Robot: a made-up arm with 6 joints. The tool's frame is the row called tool. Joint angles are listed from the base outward.
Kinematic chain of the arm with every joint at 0, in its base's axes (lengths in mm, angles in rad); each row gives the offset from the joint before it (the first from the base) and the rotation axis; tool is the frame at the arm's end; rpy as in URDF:
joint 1: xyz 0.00 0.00 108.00 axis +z
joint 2: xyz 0.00 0.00 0.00 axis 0.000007 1 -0.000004
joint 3: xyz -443.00 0.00 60.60 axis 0.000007 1 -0.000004
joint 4: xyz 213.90 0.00 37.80 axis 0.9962 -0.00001 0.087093
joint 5: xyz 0.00 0.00 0.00 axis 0.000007 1 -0.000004
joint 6: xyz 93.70 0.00 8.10 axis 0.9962 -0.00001 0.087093
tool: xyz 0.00 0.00 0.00 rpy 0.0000 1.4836 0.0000
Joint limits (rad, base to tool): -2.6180..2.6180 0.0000..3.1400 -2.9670..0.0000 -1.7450..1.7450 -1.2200..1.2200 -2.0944..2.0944
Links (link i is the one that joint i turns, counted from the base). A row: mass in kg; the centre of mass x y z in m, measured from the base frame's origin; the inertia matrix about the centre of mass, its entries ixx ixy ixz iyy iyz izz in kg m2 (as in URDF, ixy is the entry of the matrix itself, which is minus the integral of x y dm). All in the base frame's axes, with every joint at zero. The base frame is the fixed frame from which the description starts. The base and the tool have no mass.
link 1: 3.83; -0.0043 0.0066 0.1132; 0.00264 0 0 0.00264 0 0.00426
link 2: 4.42; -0.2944 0.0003 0.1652; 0.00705 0 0.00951 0.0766 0 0.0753
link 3: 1.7; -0.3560 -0.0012 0.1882; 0.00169 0 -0.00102 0.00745 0 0.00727
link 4: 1.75; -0.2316 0.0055 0.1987; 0.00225 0 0.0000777 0.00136 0 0.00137
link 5: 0.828; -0.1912 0.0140 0.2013; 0.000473 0 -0.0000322 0.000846 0 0.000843
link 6: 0.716; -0.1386 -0.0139 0.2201; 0.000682 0 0.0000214 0.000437 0 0.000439
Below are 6 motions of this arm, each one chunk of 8 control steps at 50 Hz.
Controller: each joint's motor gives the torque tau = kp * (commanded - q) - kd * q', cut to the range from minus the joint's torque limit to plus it. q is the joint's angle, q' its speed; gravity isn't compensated. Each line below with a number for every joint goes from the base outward.
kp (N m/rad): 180 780 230 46 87 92
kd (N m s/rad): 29 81 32 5.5 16 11
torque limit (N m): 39 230 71 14 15 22
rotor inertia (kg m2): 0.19 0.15 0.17 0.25 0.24 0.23
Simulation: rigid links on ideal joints. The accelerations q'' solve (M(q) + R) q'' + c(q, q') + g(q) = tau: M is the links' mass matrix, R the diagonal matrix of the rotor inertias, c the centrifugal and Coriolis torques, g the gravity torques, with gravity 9.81 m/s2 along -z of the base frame. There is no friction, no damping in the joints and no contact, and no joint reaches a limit. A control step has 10 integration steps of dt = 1/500 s. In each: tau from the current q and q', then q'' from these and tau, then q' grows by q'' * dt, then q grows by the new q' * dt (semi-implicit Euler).
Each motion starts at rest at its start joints. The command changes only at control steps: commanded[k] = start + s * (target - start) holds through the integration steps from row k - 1 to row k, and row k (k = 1, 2, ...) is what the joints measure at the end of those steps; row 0 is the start. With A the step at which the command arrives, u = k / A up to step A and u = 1 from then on. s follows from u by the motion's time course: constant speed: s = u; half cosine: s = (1 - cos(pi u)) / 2; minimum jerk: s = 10 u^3 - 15 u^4 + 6 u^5; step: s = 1 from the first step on.
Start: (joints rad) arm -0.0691 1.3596 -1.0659 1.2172 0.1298 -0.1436
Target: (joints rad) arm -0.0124 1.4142 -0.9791 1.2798 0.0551 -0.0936
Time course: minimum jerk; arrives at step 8
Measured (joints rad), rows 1 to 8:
1: -0.0690 1.3602 -1.0627 1.2171 0.1298 -0.1435
2: -0.0686 1.3619 -1.0572 1.2170 0.1296 -0.1431
3: -0.0672 1.3647 -1.0505 1.2174 0.1284 -0.1418
4: -0.0647 1.3690 -1.0423 1.2188 0.1259 -0.1392
5: -0.0609 1.3748 -1.0326 1.2217 0.1218 -0.1354
6: -0.0562 1.3818 -1.0217 1.2260 0.1165 -0.1304
7: -0.0513 1.3892 -1.0107 1.2315 0.1108 -0.1249
8: -0.0465 1.3963 -1.0005 1.2375 0.1052 -0.1195

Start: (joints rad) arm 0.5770 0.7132 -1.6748 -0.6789 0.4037 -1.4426
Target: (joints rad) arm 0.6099 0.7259 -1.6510 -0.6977 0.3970 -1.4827
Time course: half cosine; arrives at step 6
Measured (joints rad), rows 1 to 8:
1: 0.5771 0.7114 -1.6722 -0.6789 0.4040 -1.4428
2: 0.5776 0.7086 -1.6689 -0.6790 0.4045 -1.4437
3: 0.5788 0.7059 -1.6657 -0.6794 0.4050 -1.4457
4: 0.5807 0.7038 -1.6625 -0.6803 0.4051 -1.4489
5: 0.5834 0.7025 -1.6591 -0.6817 0.4051 -1.4531
6: 0.5863 0.7019 -1.6556 -0.6834 0.4051 -1.4577
7: 0.5892 0.7017 -1.6524 -0.6853 0.4050 -1.4620
8: 0.5919 0.7017 -1.6495 -0.6872 0.4049 -1.4658

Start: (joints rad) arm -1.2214 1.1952 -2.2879 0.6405 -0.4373 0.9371
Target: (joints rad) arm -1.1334 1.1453 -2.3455 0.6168 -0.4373 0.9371
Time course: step
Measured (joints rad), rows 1 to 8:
1: -1.2139 1.1923 -2.2890 0.6396 -0.4368 0.9371
2: -1.2043 1.1863 -2.2924 0.6376 -0.4362 0.9371
3: -1.1957 1.1791 -2.2971 0.6352 -0.4359 0.9371
4: -1.1881 1.1716 -2.3023 0.6325 -0.4359 0.9371
5: -1.1815 1.1646 -2.3075 0.6299 -0.4361 0.9371
6: -1.1756 1.1584 -2.3124 0.6274 -0.4364 0.9370
7: -1.1705 1.1530 -2.3167 0.6252 -0.4367 0.9370
8: -1.1660 1.1486 -2.3206 0.6233 -0.4370 0.9369

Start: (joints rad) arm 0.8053 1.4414 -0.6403 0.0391 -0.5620 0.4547
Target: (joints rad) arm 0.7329 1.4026 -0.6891 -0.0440 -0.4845 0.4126
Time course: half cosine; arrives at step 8
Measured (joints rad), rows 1 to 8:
1: 0.8051 1.4423 -0.6377 0.0389 -0.5615 0.4546
2: 0.8043 1.4433 -0.6344 0.0382 -0.5599 0.4543
3: 0.8023 1.4435 -0.6321 0.0365 -0.5571 0.4532
4: 0.7990 1.4425 -0.6314 0.0333 -0.5531 0.4512
5: 0.7944 1.4403 -0.6321 0.0285 -0.5479 0.4483
6: 0.7888 1.4371 -0.6339 0.0220 -0.5418 0.4445
7: 0.7827 1.4334 -0.6363 0.0142 -0.5352 0.4403
8: 0.7767 1.4297 -0.6389 0.0057 -0.5287 0.4360

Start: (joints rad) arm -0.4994 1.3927 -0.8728 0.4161 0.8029 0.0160
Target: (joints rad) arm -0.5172 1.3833 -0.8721 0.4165 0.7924 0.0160
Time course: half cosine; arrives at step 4
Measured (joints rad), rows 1 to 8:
1: -0.4996 1.3934 -0.8699 0.4159 0.8029 0.0160
2: -0.5003 1.3943 -0.8655 0.4154 0.8027 0.0160
3: -0.5017 1.3947 -0.8613 0.4146 0.8023 0.0161
4: -0.5034 1.3947 -0.8577 0.4137 0.8016 0.0162
5: -0.5051 1.3945 -0.8546 0.4128 0.8009 0.0162
6: -0.5066 1.3942 -0.8520 0.4119 0.8003 0.0163
7: -0.5079 1.3939 -0.8497 0.4111 0.7997 0.0163
8: -0.5091 1.3937 -0.8478 0.4103 0.7992 0.0163

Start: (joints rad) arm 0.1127 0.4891 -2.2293 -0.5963 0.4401 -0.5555
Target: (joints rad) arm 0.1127 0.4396 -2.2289 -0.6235 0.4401 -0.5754
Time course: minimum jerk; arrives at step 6
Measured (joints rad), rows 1 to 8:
1: 0.1127 0.4866 -2.2282 -0.5963 0.4404 -0.5555
2: 0.1127 0.4814 -2.2277 -0.5965 0.4409 -0.5558
3: 0.1127 0.4741 -2.2277 -0.5971 0.4413 -0.5567
4: 0.1128 0.4650 -2.2281 -0.5986 0.4416 -0.5583
5: 0.1128 0.4549 -2.2291 -0.6009 0.4419 -0.5604
6: 0.1128 0.4447 -2.2308 -0.6037 0.4420 -0.5627
7: 0.1128 0.4353 -2.2331 -0.6068 0.4419 -0.5648
8: 0.1128 0.4271 -2.2355 -0.6098 0.4418 -0.5667

